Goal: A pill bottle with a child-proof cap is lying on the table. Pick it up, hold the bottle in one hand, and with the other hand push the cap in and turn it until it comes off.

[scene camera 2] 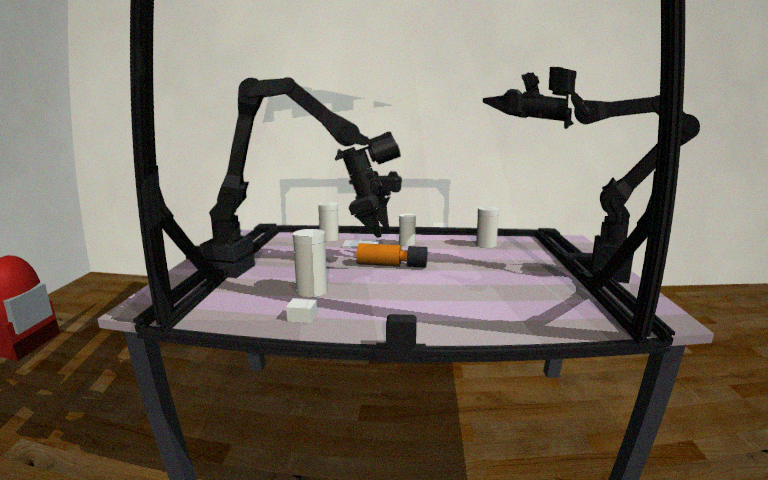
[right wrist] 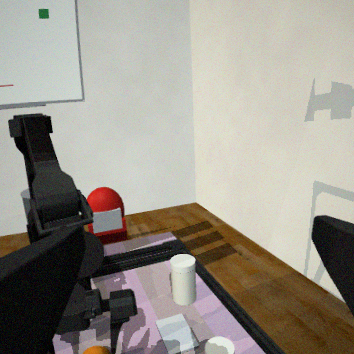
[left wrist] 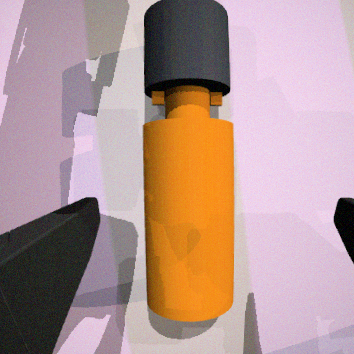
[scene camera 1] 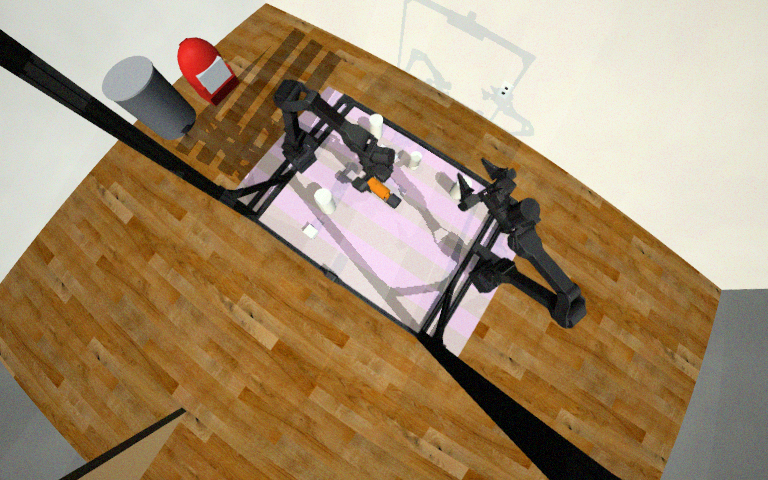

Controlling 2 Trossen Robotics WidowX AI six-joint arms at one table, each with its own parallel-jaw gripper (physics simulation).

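Note:
The orange pill bottle (scene camera 1: pixel 378 189) (scene camera 2: pixel 378 254) (left wrist: pixel 189 215) lies on its side on the table, and its top edge shows in the right wrist view. Its dark grey cap (scene camera 1: pixel 393 200) (scene camera 2: pixel 417 256) (left wrist: pixel 186 47) is on the neck and points right in scene camera 2. My left gripper (scene camera 2: pixel 381 230) (left wrist: pixel 219 209) is open and points down, a little above the bottle, with its fingertips on either side of the orange body in the left wrist view. My right gripper (scene camera 1: pixel 471 166) (scene camera 2: pixel 484 100) (right wrist: pixel 198 232) is open and empty, high above the table's right side.
Several white cylinders stand on the table, one at the front left (scene camera 1: pixel 325 200) (scene camera 2: pixel 310 263) and others along the back. A small white block (scene camera 1: pixel 309 230) (scene camera 2: pixel 301 310) lies near the front edge. A black frame (scene camera 2: pixel 492 352) borders the table. A red bin (scene camera 1: pixel 198 56) stands beyond its left end.

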